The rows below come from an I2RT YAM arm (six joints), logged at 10 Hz.
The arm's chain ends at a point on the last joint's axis. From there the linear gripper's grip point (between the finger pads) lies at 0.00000 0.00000 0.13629 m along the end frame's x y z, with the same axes.
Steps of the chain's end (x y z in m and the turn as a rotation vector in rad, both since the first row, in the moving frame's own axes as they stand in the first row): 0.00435, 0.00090, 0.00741, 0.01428, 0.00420, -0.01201; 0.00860, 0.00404, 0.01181, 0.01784, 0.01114, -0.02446; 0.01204, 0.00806, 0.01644, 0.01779, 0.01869, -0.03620; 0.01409, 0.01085, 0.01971, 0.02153, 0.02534, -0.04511; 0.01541, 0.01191, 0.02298, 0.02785, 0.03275, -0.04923; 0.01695, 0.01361, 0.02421, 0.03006, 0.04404, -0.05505
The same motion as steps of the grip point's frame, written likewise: 0.00491, -0.00105, 0.00739, 0.01428, 0.00420, -0.01201; 0.01009, 0.00159, 0.01178, 0.01784, 0.01114, -0.02446; 0.01454, 0.00559, 0.01639, 0.01779, 0.01869, -0.03620; 0.01748, 0.00784, 0.01963, 0.02153, 0.02534, -0.04511; 0.01978, 0.00801, 0.02285, 0.02785, 0.03275, -0.04923; 0.02283, 0.00935, 0.02402, 0.03006, 0.04404, -0.05505
